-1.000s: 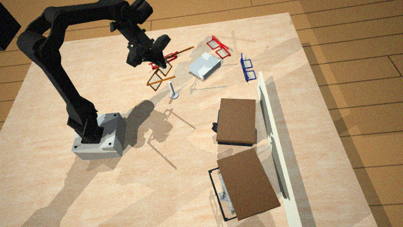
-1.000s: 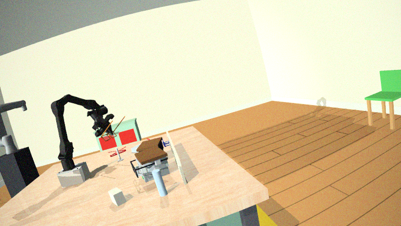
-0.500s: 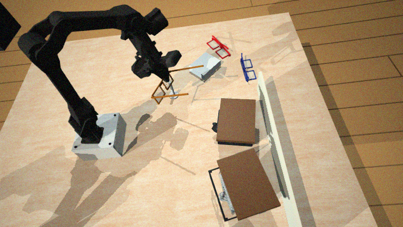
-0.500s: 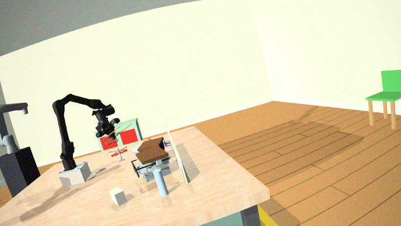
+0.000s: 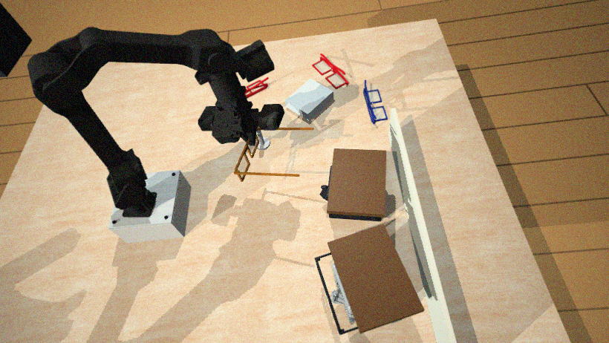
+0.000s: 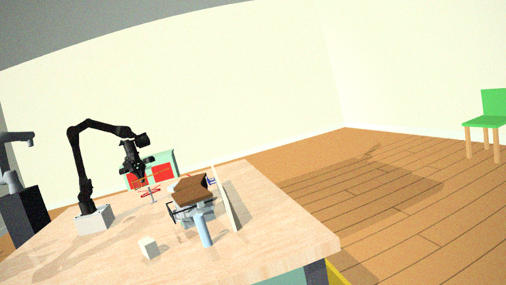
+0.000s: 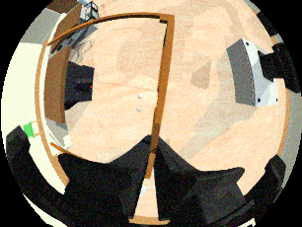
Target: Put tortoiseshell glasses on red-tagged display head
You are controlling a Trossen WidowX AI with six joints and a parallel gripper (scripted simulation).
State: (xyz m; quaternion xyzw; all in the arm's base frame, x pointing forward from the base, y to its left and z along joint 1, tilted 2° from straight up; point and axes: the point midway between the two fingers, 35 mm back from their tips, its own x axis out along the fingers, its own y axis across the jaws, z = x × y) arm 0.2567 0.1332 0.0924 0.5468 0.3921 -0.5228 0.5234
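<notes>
The white peg lies 20 mm behind my gripper tip, 100 mm to the left of it and 110 mm below it. Round my gripper tip: pale blue cylinder (310 mm ahead, 520 mm to the right, 80 mm below); then white cube (120 mm ahead, 500 mm to the right, 110 mm below); then long white board (360 mm ahead, 180 mm to the right, 80 mm below).
</notes>
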